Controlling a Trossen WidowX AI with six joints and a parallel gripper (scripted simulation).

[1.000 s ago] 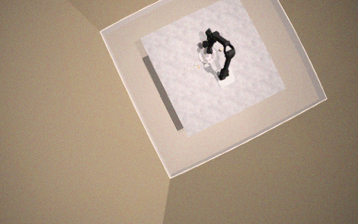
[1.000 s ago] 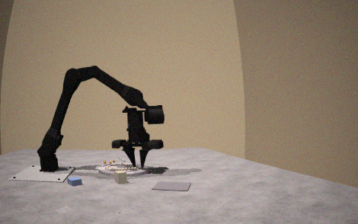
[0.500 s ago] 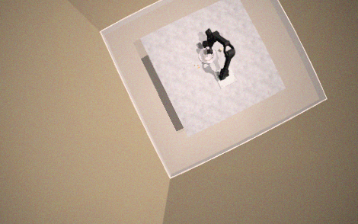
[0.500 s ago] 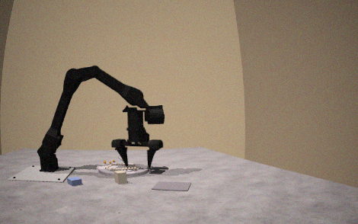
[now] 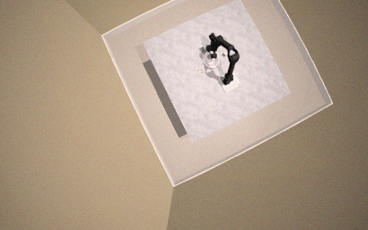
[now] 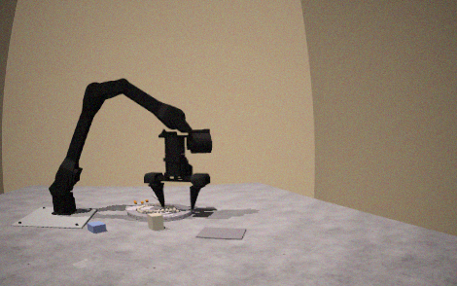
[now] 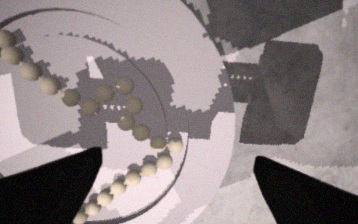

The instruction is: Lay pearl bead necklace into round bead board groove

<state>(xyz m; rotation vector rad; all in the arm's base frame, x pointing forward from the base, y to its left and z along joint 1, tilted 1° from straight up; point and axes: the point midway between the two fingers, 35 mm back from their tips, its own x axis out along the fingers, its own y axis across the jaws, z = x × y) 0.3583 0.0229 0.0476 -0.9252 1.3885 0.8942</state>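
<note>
The round bead board is 6 cm behind my gripper tip, 3 cm to the left of it and 1 cm below it. Round my gripper tip: flat grey plate (20 cm to the right, 9 cm ahead, 2 cm below); then cream cube (14 cm to the right, 6 cm behind); then blue block (21 cm behind, 17 cm to the right, 1 cm below).
</note>
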